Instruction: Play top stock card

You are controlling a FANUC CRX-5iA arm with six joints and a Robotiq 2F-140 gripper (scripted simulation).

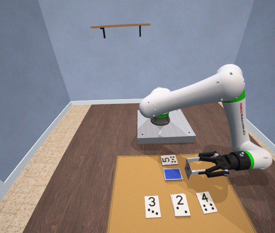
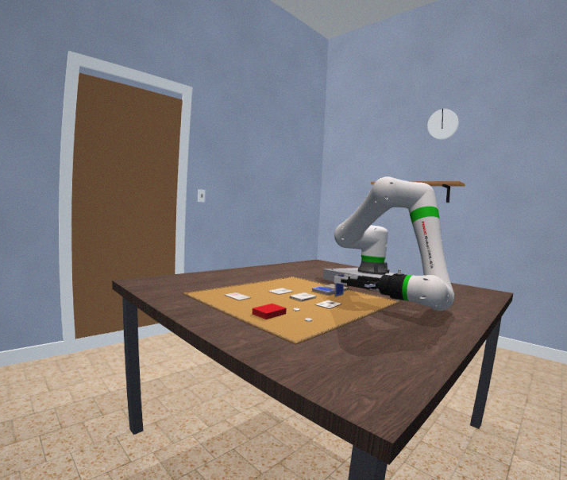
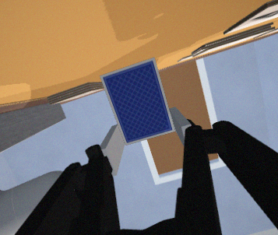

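Right now the card is 3 cm to the right of my hand and 3 cm below it. From my hand the other things lie so: tan card cloth (19 cm ahead, 11 cm to the right, 9 cm below); red box (40 cm ahead, 3 cm to the right, 7 cm below).
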